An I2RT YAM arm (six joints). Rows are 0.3 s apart.
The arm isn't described. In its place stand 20 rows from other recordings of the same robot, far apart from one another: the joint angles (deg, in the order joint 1, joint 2, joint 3, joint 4, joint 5, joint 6), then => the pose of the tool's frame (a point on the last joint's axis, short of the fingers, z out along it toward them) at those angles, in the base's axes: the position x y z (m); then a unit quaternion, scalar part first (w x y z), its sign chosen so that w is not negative.
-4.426, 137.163, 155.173, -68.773, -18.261, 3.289 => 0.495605, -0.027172, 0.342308, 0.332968, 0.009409, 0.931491, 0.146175
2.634, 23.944, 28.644, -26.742, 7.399, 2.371 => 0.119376, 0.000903, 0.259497, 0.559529, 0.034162, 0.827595, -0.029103
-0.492, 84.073, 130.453, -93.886, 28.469, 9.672 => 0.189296, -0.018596, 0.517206, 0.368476, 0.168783, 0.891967, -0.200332
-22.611, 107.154, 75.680, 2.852, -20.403, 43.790 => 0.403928, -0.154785, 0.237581, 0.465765, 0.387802, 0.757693, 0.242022
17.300, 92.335, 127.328, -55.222, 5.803, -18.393 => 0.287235, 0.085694, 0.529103, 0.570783, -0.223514, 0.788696, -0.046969
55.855, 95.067, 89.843, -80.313, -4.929, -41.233 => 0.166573, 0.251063, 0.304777, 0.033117, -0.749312, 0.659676, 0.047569
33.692, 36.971, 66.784, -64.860, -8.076, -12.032 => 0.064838, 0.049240, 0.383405, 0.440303, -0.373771, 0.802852, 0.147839
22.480, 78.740, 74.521, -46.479, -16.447, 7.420 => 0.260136, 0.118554, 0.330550, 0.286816, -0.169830, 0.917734, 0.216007
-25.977, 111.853, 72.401, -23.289, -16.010, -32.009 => 0.359518, -0.164248, 0.152979, 0.269702, -0.083405, 0.959311, 0.005274
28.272, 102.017, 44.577, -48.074, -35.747, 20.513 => 0.192597, 0.127197, 0.098370, 0.242583, 0.022473, -0.943669, -0.223911
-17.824, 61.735, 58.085, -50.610, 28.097, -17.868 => 0.189906, -0.078672, 0.304751, 0.212555, 0.074133, 0.923317, -0.311143
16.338, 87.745, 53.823, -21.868, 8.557, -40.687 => 0.296854, 0.081500, 0.200050, 0.271670, -0.435683, 0.847979, -0.131556
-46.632, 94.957, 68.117, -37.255, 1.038, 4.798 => 0.230522, -0.244982, 0.220851, 0.206212, 0.424667, 0.877123, -0.088265
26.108, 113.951, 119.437, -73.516, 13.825, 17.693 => 0.368256, 0.170997, 0.337233, 0.219584, -0.048629, 0.973598, -0.039063
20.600, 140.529, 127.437, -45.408, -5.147, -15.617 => 0.497989, 0.190594, 0.190940, 0.269032, -0.310430, 0.910074, 0.054962
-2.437, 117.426, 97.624, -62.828, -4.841, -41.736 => 0.406241, -0.014282, 0.212714, 0.075349, -0.337827, 0.938069, 0.014908
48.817, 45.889, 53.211, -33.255, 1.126, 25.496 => 0.112567, 0.127599, 0.345859, 0.427746, -0.166226, 0.831256, 0.313713
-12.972, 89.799, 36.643, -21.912, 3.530, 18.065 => 0.235552, -0.056509, 0.111579, 0.131105, 0.269012, 0.953851, -0.024738
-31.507, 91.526, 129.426, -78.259, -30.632, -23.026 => 0.233901, -0.122099, 0.507495, 0.469715, -0.045848, 0.881194, 0.027622
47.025, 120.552, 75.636, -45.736, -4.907, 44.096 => 0.249182, 0.271917, 0.100889, 0.034544, 0.025290, -0.998747, -0.025913
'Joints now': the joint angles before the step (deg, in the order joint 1, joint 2, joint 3, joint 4, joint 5, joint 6). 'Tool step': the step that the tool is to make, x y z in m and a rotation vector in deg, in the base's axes. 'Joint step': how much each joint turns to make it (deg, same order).
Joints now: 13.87, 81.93, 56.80, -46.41, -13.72, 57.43
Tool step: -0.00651, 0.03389, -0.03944, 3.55, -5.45, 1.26
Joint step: 7.45, 1.14, -9.71, 18.64, 0.75, 6.55
